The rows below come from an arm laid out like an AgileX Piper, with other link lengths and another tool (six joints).
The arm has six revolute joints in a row. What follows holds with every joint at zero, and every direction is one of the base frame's. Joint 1 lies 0.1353 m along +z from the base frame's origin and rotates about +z. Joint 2 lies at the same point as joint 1 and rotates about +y. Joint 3 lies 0.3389 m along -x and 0.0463 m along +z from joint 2 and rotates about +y. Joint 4 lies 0.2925 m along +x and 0.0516 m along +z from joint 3 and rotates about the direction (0.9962, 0, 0.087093). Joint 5 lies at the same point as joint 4 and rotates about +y. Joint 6 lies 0.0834 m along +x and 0.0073 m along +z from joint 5 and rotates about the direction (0.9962, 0, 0.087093). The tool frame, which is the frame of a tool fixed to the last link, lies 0.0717 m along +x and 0.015 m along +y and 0.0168 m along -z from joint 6; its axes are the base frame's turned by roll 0.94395, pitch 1.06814 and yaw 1.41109 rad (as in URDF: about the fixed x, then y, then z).
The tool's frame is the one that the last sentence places.
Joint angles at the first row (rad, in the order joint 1, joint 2, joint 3, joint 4, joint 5, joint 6):
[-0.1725 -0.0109 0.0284 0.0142 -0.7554 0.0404]
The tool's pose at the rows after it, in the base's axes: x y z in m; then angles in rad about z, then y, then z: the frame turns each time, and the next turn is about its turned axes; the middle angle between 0 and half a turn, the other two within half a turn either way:
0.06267, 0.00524, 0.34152, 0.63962, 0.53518, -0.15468
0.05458, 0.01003, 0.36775, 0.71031, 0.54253, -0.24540
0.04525, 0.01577, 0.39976, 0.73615, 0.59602, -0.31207
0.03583, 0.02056, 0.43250, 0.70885, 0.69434, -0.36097
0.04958, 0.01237, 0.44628, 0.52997, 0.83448, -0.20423
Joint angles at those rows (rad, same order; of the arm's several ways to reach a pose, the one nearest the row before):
[-0.1725 -0.0143 0.0083 0.0000 -0.8513 0.0404]
[-0.1725 -0.0159 -0.0737 -0.0358 -0.7978 0.0388]
[-0.1725 -0.0159 -0.1943 -0.0989 -0.6711 0.0300]
[-0.1724 -0.0014 -0.3375 -0.2078 -0.5017 0.0252]
[-0.1725 0.0683 -0.4548 -0.2715 -0.2735 0.0404]

